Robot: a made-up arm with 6 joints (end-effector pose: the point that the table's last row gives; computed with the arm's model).
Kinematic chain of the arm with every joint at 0, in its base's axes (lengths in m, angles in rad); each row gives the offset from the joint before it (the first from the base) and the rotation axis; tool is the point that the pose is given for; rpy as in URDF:
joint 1: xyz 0.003 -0.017 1 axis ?
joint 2: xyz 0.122 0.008 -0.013 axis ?
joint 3: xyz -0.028 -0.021 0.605 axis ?
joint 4: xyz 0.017 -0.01 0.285 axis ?
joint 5: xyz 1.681 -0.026 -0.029 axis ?
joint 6: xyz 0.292 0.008 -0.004 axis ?
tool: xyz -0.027 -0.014 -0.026 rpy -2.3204 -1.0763 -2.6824
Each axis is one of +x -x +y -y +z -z.
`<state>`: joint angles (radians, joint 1 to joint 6).
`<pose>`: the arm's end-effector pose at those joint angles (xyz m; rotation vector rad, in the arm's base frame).
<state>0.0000 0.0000 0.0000 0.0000 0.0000 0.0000</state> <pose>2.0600 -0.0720 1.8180 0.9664 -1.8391 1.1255</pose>
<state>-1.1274 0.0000 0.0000 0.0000 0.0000 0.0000</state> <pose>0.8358 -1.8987 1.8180 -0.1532 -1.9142 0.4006</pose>
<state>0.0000 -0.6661 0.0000 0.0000 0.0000 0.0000</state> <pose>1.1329 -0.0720 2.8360 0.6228 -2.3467 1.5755</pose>
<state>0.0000 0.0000 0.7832 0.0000 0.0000 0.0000</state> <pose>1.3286 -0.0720 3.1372 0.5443 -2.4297 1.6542</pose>
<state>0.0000 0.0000 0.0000 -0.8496 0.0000 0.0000</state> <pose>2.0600 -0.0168 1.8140 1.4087 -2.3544 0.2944</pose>
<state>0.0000 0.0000 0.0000 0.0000 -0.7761 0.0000</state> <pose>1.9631 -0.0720 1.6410 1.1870 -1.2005 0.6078</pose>
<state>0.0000 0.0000 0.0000 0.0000 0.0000 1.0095</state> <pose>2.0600 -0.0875 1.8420 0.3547 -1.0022 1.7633</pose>
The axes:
joint 1: +z
joint 2: +y
joint 3: -y
joint 4: -x
joint 5: -y
joint 6: -x

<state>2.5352 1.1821 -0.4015 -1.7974 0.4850 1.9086</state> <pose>-0.6423 0.5790 -0.6846 0.7001 0.9645 2.5227</pose>
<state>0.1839 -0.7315 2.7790 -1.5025 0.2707 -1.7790</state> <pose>-1.9741 -0.4379 0.4356 -1.4438 -1.6165 -1.0068</pose>
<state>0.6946 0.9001 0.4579 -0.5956 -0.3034 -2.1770</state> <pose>1.8379 1.5734 0.7321 1.1840 -1.2908 -2.0579</pose>
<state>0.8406 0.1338 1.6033 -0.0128 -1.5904 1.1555</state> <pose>0.2897 0.2033 3.2718 0.7857 -0.6667 2.5718</pose>
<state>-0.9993 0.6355 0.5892 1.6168 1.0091 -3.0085</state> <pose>1.3962 -1.8457 1.6821 1.6186 -2.5021 -0.5002</pose>
